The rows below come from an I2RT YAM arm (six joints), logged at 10 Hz.
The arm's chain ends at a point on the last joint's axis. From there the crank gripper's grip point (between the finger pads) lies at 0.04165 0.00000 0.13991 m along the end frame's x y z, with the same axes.
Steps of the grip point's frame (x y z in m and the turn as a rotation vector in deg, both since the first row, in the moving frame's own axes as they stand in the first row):
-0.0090, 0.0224, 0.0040, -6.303, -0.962, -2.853
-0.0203, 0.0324, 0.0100, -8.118, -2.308, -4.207
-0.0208, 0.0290, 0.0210, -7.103, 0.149, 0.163
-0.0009, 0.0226, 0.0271, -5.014, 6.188, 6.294
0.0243, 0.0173, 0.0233, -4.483, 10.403, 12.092
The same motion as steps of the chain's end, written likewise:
-0.0070, 0.0090, 0.0041, -6.303, -0.962, -2.853
-0.0153, 0.0154, 0.0096, -8.118, -2.308, -4.207
-0.0211, 0.0116, 0.0222, -7.103, 0.149, 0.163
-0.0148, 0.0052, 0.0331, -5.014, 6.188, 6.294
0.0020, -0.0045, 0.0338, -4.483, 10.403, 12.092

